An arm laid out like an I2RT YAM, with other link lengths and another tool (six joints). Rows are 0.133 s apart.
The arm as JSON. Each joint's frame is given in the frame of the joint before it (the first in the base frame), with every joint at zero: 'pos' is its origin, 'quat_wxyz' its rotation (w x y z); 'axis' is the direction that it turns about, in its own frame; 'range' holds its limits. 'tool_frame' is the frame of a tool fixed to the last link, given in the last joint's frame.
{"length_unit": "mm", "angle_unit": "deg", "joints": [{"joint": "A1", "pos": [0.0, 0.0, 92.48], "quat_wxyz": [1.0, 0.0, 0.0, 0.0], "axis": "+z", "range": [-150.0, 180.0]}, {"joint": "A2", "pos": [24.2, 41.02, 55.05], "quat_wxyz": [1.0, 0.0, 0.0, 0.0], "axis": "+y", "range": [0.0, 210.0]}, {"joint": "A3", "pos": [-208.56, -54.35, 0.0], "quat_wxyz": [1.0, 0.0, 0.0, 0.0], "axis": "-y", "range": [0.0, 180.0]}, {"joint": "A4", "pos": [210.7, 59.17, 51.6], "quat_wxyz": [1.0, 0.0, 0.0, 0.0], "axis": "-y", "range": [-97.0, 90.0]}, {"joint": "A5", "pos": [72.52, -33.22, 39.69], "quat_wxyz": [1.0, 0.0, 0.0, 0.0], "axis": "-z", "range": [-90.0, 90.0]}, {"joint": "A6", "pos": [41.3, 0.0, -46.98], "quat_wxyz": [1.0, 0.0, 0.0, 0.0], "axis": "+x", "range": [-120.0, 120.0]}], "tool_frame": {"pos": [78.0, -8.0, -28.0], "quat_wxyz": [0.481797, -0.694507, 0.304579, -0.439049]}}
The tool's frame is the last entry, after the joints.
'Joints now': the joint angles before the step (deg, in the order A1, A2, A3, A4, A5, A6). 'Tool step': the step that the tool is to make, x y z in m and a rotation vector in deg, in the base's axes. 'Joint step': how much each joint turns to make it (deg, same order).
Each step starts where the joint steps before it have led.
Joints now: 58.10, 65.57, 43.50, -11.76, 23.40, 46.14
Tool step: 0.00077, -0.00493, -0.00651, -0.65, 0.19, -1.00
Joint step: -0.44, -0.30, -1.51, 0.49, 0.57, 0.18
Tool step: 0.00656, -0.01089, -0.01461, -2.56, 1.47, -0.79
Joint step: -2.81, 0.84, -1.76, 0.23, -1.52, -1.46
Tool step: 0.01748, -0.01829, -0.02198, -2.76, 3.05, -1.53
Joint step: -6.70, 2.88, -1.90, 1.71, -4.46, -2.86
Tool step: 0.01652, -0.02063, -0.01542, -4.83, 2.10, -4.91
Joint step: -4.65, 4.21, 1.02, -1.32, 1.44, -1.27
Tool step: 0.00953, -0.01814, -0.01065, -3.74, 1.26, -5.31
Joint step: -2.86, 2.85, 0.59, -1.35, 3.09, 0.47
